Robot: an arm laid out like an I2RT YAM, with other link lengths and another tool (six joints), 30 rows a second.
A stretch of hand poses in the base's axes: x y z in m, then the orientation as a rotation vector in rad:
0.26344, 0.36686, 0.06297, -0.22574, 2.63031, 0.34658
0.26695, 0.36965, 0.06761, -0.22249, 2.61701, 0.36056
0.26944, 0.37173, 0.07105, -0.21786, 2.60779, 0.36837
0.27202, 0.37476, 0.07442, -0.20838, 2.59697, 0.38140
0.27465, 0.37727, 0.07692, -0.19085, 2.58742, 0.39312
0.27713, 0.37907, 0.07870, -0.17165, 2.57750, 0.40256
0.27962, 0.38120, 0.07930, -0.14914, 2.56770, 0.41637
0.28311, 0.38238, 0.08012, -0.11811, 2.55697, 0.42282
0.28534, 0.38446, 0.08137, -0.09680, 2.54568, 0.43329
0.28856, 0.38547, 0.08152, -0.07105, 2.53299, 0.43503
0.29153, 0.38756, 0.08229, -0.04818, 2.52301, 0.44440
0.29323, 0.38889, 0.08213, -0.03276, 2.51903, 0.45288
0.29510, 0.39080, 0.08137, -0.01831, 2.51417, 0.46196
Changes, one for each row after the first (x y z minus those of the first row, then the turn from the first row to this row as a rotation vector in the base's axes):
0.00351, 0.00279, 0.00464, 0.01242, -0.01059, -0.00030
0.00600, 0.00487, 0.00808, 0.02019, -0.01816, -0.00254
0.00858, 0.00790, 0.01145, 0.03276, -0.02619, -0.00733
0.01121, 0.01041, 0.01395, 0.04571, -0.03286, -0.01808
0.01369, 0.01221, 0.01573, 0.05747, -0.04011, -0.03051
0.01618, 0.01434, 0.01633, 0.07290, -0.04610, -0.04449
0.01967, 0.01552, 0.01715, 0.08495, -0.05372, -0.06612
0.02190, 0.01760, 0.01840, 0.09820, -0.06140, -0.08006
0.02512, 0.01861, 0.01855, 0.10644, -0.07168, -0.09908
0.02809, 0.02070, 0.01932, 0.11903, -0.07781, -0.11439
0.02979, 0.02203, 0.01916, 0.12854, -0.07871, -0.12411
0.03166, 0.02394, 0.01840, 0.13846, -0.08032, -0.13307

